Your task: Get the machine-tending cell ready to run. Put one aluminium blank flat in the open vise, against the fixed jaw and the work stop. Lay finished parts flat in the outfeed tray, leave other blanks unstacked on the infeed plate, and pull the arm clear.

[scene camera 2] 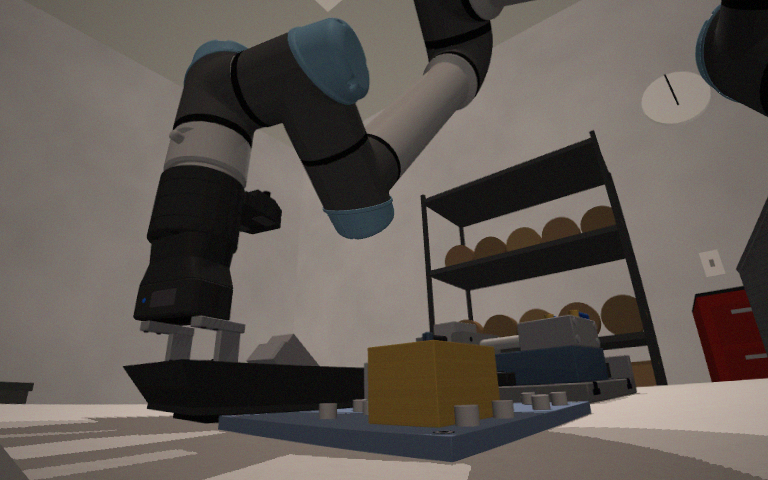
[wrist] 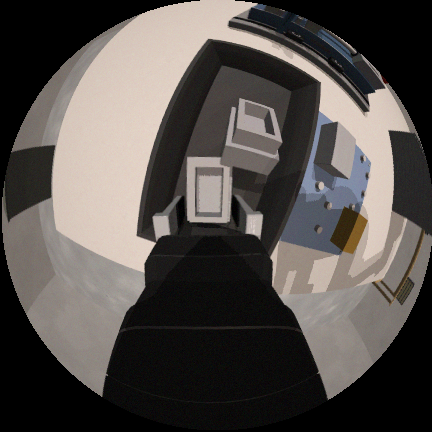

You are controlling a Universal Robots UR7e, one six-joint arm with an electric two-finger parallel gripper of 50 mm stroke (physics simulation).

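Places are measured from the arm's base along level axes (x ahead, y left, z up), in millimetres.
Pixels of known places: gripper, between the fingertips: (wrist: 207,204).
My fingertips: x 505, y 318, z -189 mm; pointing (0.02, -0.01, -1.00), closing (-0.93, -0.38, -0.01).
For each thing: its middle in the pictures, then the offset to it from my fingertips. "spot": a spot on its surface instead.
- grey pocketed part, middle of its body: (wrist: 208,188) 19 mm right, 6 mm ahead, 17 mm up
- grey part, a spot on its surface: (wrist: 250,156) spot: 57 mm right, 11 mm back, 49 mm up
- tilted grey edge, a spot on its surface: (scene camera 2: 286,352) spot: 65 mm right, 31 mm back, 43 mm up
- plain grey blank, middle of its body: (wrist: 335,149) 130 mm right, 117 mm back, 14 mm up
- yellow-brown block, middle of its body: (scene camera 2: 436,382) (wrist: 349,230) 49 mm right, 213 mm back, 14 mm up
- blue infeed plate, middle of its body: (scene camera 2: 417,418) (wrist: 336,190) 90 mm right, 163 mm back, 8 mm down
- blue vise, middle of its body: (scene camera 2: 499,364) 394 mm right, 57 mm back, 37 mm up
My gripper (scene camera 2: 202,352) (wrist: 207,204) is open, its fingertips inside the black outfeed tray (scene camera 2: 254,390) (wrist: 255,64). A grey pocketed part (wrist: 209,192) lies flat, pocket up, in the tray at the fingers, not gripped. Farther in, another pocketed part (wrist: 245,131) rests on a grey part (wrist: 250,156); a tilted grey edge (scene camera 2: 286,352) shows above the tray wall in the scene view. A plain grey blank (wrist: 336,148) and a yellow-brown block (scene camera 2: 433,384) (wrist: 349,230) stand apart on the blue infeed plate (scene camera 2: 334,433) (wrist: 305,225). The blue vise (scene camera 2: 552,365) (wrist: 320,37) is partly seen; its jaw gap is unclear.
Small round pegs (scene camera 2: 466,414) (wrist: 319,229) stand up from the infeed plate, near the block. The tray's walls rise around the fingers, and the plate lies close beside the tray. A dark shelf rack (scene camera 2: 628,266) with round brown stock stands behind the vise.
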